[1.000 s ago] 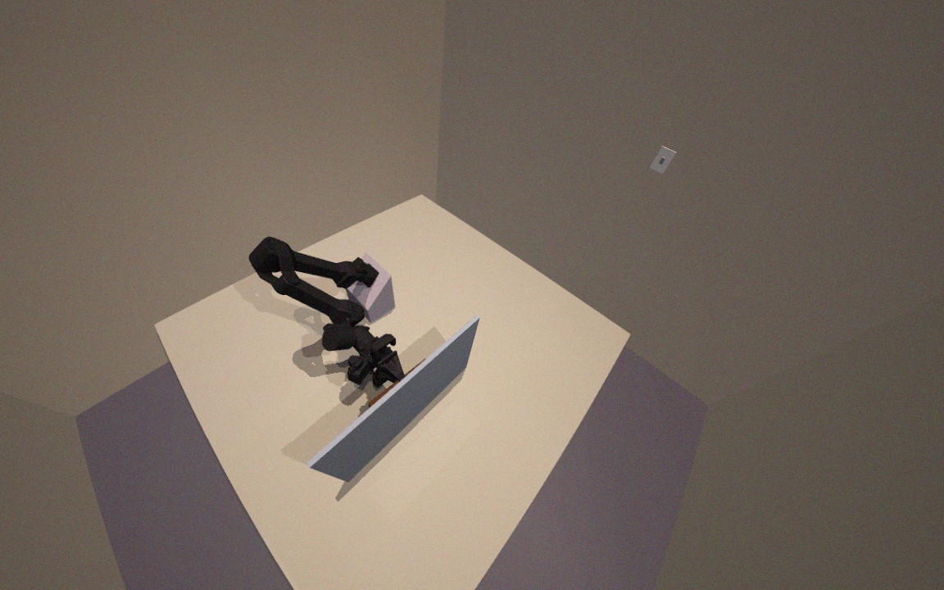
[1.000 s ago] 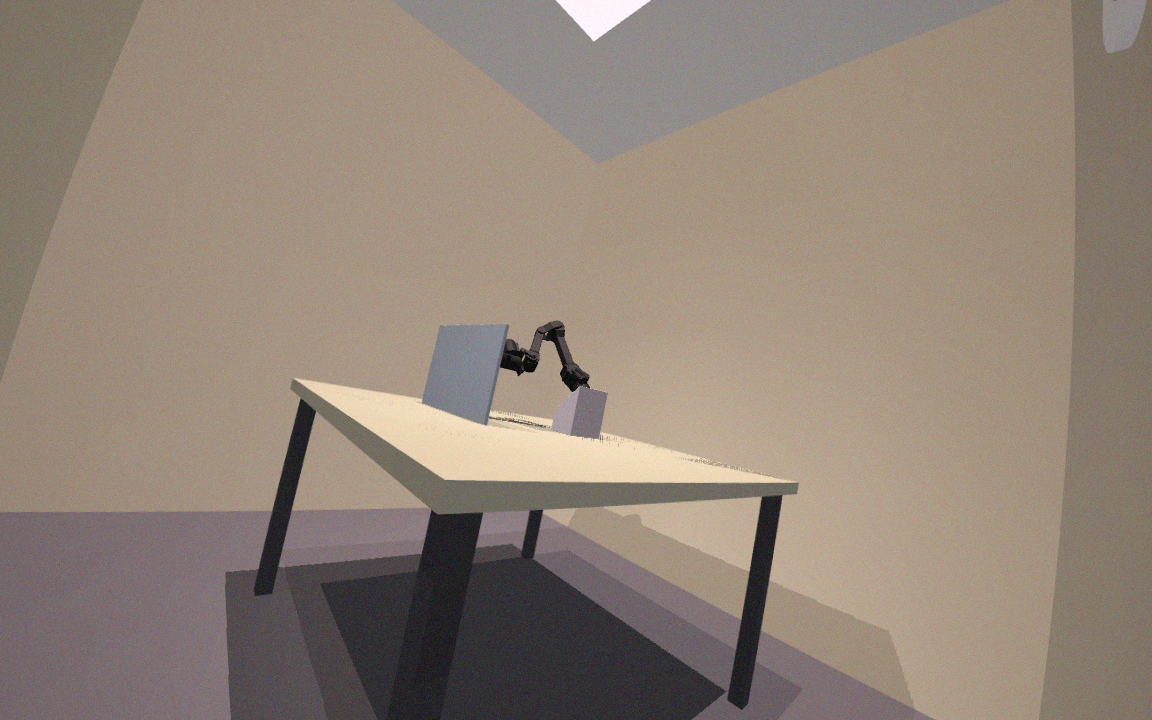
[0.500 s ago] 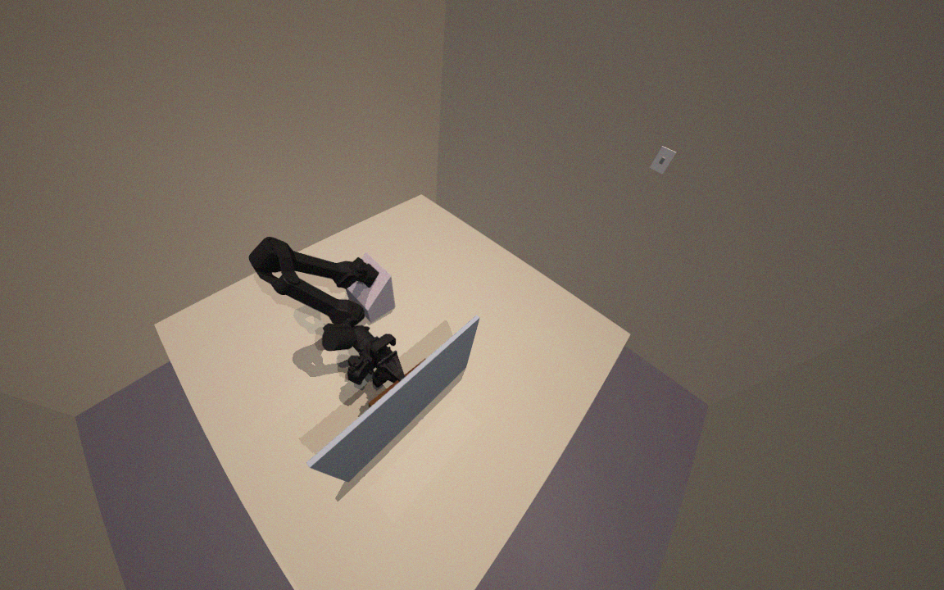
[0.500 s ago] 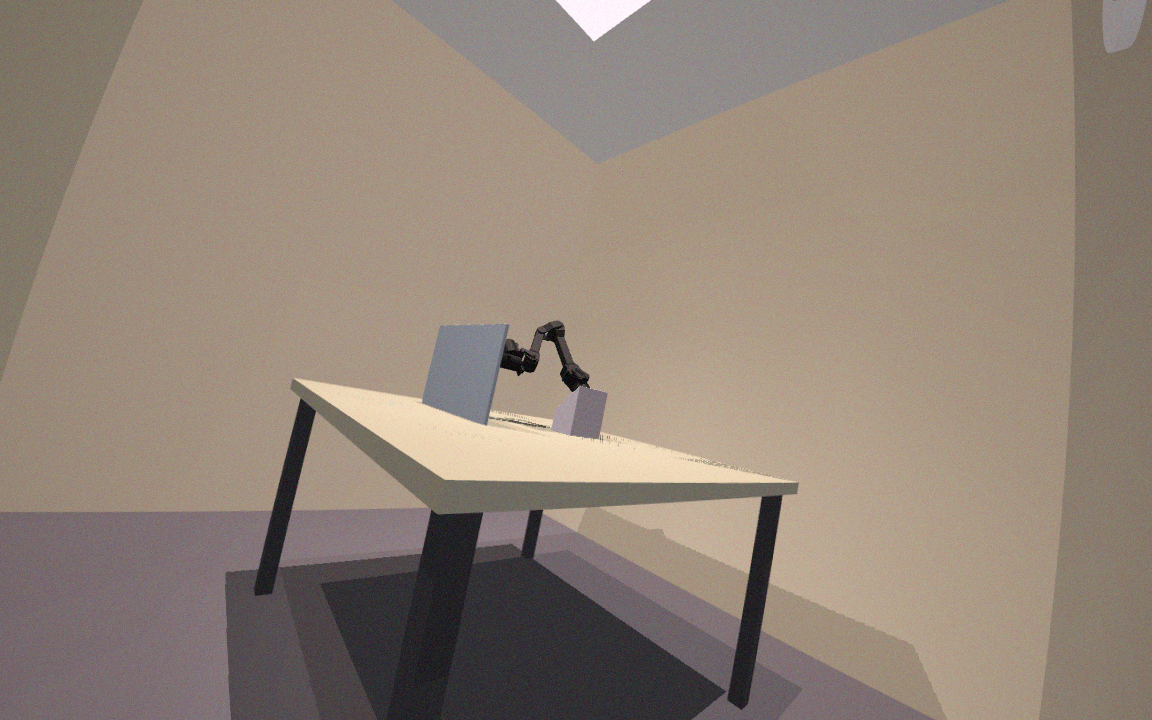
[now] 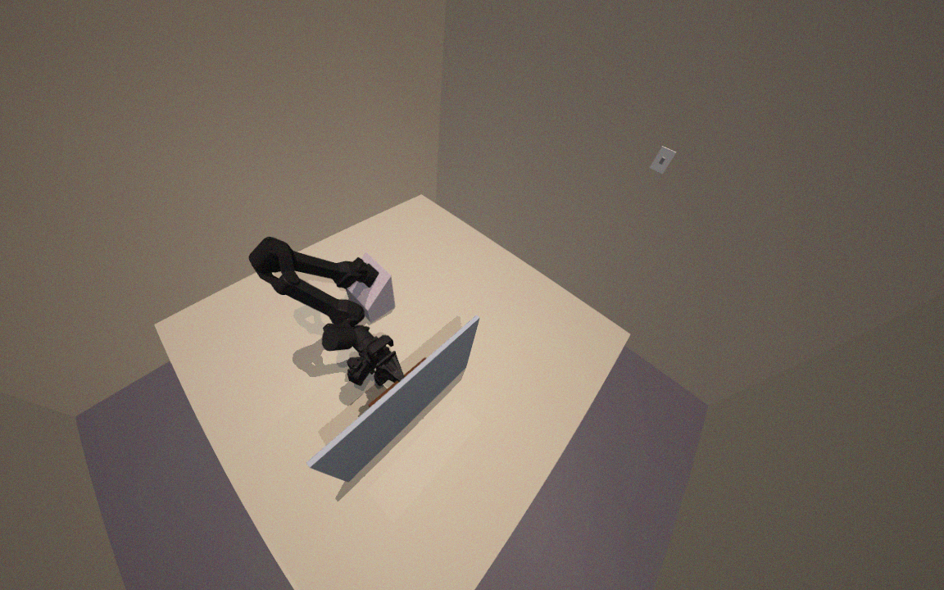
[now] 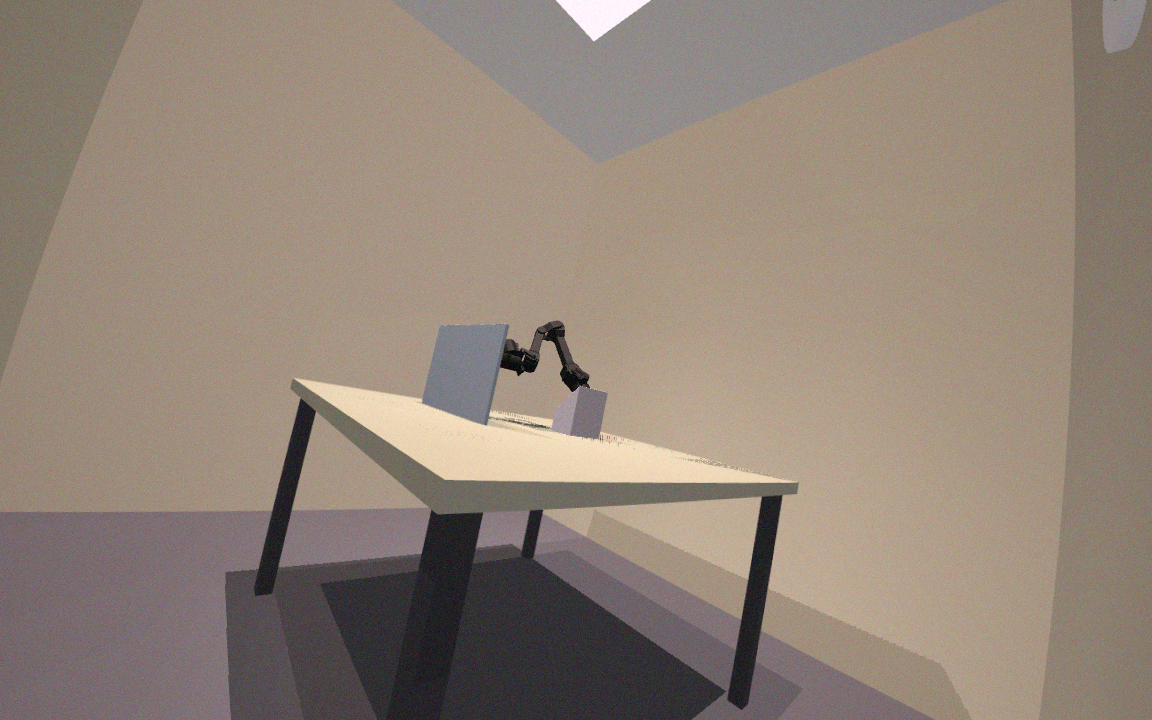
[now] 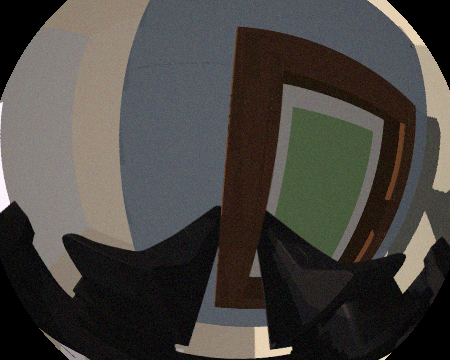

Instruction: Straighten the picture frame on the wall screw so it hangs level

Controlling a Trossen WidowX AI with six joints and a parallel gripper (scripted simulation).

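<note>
Now: the picture frame 10 mm to the right of my gripper tip and 50 mm below it. Also, from my gripper tip: wall panel 20 mm ahead, 70 mm below.
</note>
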